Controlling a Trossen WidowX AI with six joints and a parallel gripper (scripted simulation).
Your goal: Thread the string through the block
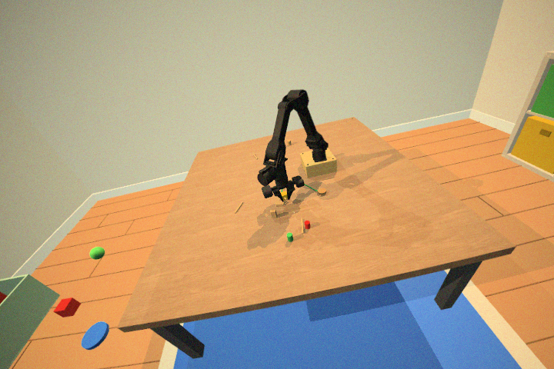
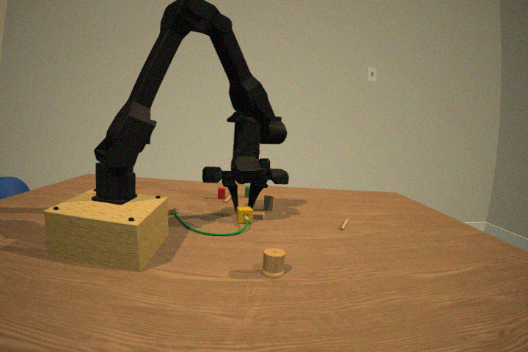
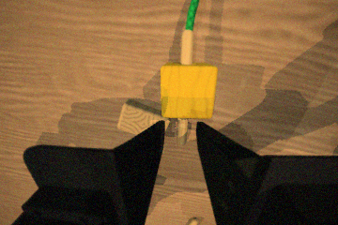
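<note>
The plain block lies 3 cm ahead of my gripper tip, 1 cm to the left of it and 1 cm below it. Also, from my gripper tip: yellow block 3 cm to the right, 1 cm ahead, 1 cm above; then thin wooden stick 4 cm to the right, 1 cm ahead; then round wooden button 18 cm behind, 3 cm to the right.
</note>
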